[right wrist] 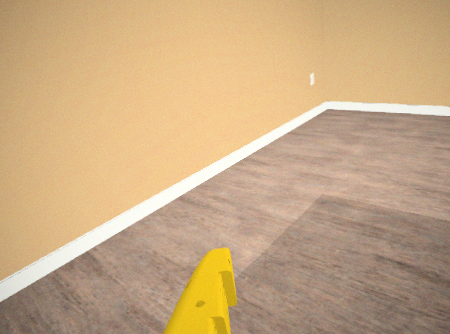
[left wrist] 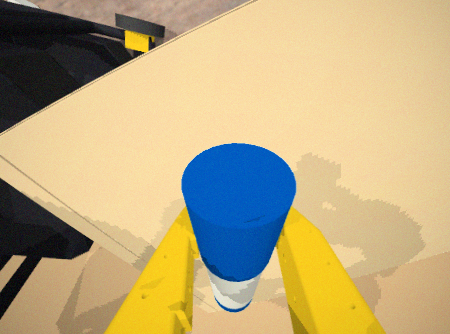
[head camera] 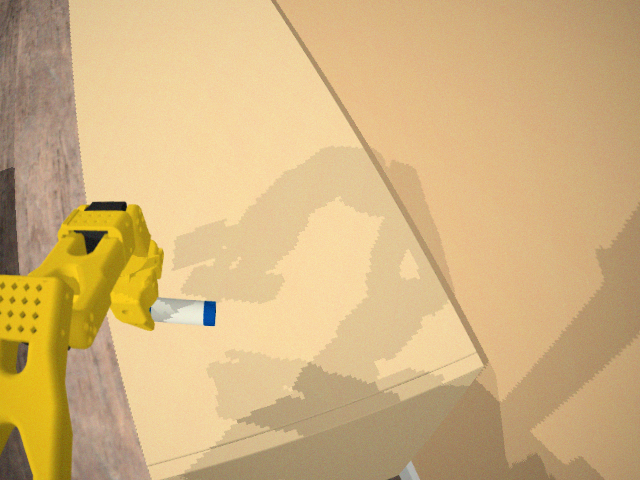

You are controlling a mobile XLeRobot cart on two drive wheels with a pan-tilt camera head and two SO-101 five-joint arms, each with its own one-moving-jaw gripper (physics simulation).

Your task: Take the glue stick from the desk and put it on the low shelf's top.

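Places are measured from the left arm's base along level axes (x ahead, y left, z up), in centimetres.
Pixels of known places: left hand, its tool point: (left wrist: 203, 210) (head camera: 150, 324); right hand, its tool point: (right wrist: 232, 268).
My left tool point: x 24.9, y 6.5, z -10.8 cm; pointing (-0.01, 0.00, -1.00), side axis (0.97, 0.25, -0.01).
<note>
Behind a point stands the place of what it marks.
The glue stick (head camera: 180, 312) @[x 26.3, y 3.3, z -8.9 cm] (left wrist: 237, 200), white with blue ends, is held clear above a pale flat top (head camera: 180, 103) @[x 60.3, y 19.3, z -16.5 cm] (left wrist: 325, 75) @[x 30.6, y 11.8, z -16.5 cm]. My left gripper (head camera: 154, 311) @[x 24.9, y 6.5, z -10.8 cm] (left wrist: 237, 222) @[x 24.9, y 6.5, z -10.8 cm] is shut on it, with the jaws pressing on its two sides. In the head view the stick lies roughly level, its blue end pointing to the picture's right; in the left wrist view that blue end faces the camera. I cannot tell from these frames whether the pale top is the desk or the low shelf. My right gripper (right wrist: 222, 277) is fully open, with one notched jaw showing.
A tan wall (head camera: 516, 129) @[x 41.0, y -22.3, z 8.7 cm] (right wrist: 150, 100) @[x -212.0, y -32.1, z -12.0 cm] borders the pale top along a dark diagonal edge. Wood floor (head camera: 41, 103) @[x 110.6, y 105.2, z -77.5 cm] (right wrist: 300, 160) @[x -226.8, y 65.5, z -77.4 cm] lies at the picture's left in the head view. Black robot parts (left wrist: 45, 80) @[x 4.7, y 2.3, z -32.8 cm] stand beside the top's corner. Arm shadows fall across the top.
</note>
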